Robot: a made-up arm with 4 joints.
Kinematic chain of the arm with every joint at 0, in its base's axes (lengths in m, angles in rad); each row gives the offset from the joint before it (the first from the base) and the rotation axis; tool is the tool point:
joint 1: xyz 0 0 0.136 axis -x
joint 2: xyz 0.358 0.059 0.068 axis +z
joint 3: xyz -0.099 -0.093 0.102 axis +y
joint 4: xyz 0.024 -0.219 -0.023 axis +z
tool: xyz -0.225 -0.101 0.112
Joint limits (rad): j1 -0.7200..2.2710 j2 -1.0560..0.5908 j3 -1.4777..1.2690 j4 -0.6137..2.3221
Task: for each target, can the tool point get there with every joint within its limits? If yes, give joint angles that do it. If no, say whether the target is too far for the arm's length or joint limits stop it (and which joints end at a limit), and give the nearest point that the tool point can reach.
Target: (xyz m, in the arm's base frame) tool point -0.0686 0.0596 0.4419
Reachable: yes | joints 1.4887 -0.4590 -1.2328 0.5159
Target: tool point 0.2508 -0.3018 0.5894
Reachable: yes | joints 0.6567 0.1549 -1.1428 0.9062
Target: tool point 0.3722 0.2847 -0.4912
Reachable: no: joint limits stop it (at a limit: joint 1, joint 2, joint 4) | nearest point 0.0534 0.2677 -0.1670 | short by 0.455 m
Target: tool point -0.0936 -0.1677 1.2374
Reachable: no: too far | nearest point 0.1208 -0.0826 0.6787 | short by 0.604 m
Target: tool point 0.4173 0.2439 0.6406
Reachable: yes | joints 1.6206 0.4424 -0.5284 0.8168
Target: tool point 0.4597 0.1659 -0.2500
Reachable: no: joint limits stop it (at a limit: joint 1, joint 2, joint 3, joint 4) | nearest point 0.4401 0.4416 0.0320 | short by 0.395 m
